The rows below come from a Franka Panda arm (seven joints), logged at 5 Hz.
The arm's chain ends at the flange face. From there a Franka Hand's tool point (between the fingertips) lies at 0.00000 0.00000 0.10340 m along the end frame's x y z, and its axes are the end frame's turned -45 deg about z.
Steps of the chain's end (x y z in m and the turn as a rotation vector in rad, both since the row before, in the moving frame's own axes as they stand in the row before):
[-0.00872 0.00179 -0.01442 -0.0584 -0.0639 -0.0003]
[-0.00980 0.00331 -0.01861 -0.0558 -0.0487 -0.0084]
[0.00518 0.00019 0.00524 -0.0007 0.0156 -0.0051]
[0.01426 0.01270 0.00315 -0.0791 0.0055 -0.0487]
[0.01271 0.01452 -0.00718 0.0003 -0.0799 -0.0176]
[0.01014 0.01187 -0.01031 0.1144 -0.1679 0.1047]
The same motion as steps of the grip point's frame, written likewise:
[-0.01636 -0.00530 -0.01481 0.0039 -0.0865 -0.0003]
[-0.01690 -0.00404 -0.01889 -0.0050 -0.0739 -0.0084]
[0.00462 0.00499 0.00523 -0.0115 0.0105 -0.0051]
[-0.00412 0.02537 0.00283 -0.0598 -0.0520 -0.0487]
[-0.00714 0.01345 -0.00751 0.0567 -0.0563 -0.0176]
[-0.00403 -0.00510 -0.01243 0.1996 -0.0378 0.1047]

